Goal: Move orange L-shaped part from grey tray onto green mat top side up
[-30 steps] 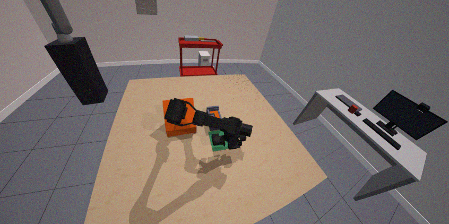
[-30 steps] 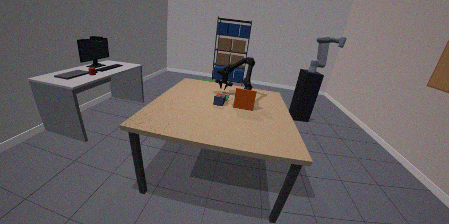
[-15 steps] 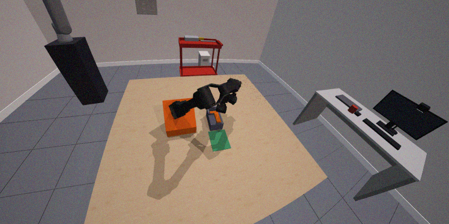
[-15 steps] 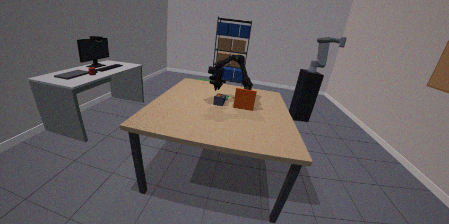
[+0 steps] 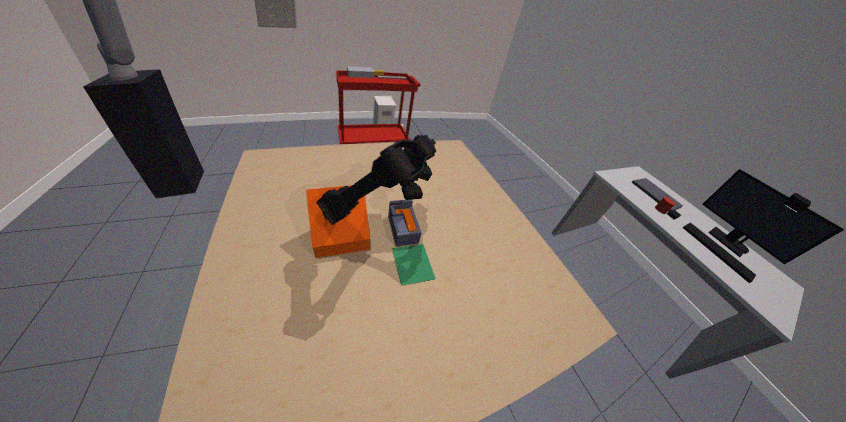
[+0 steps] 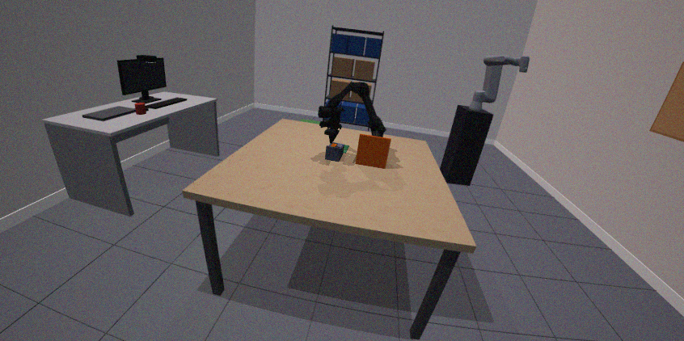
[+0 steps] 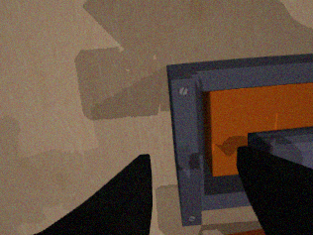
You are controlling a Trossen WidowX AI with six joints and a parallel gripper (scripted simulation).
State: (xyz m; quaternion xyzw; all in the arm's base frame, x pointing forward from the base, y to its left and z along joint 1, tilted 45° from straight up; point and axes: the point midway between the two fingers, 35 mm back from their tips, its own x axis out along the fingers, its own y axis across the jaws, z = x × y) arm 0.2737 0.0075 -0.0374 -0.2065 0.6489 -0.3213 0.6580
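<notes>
My gripper tip is 20 mm past the orange L-shaped part, 50 mm to the left of it and 70 mm above it. Also, from my gripper tip: green mat 40 mm behind, 220 mm to the right, 130 mm below.
</notes>
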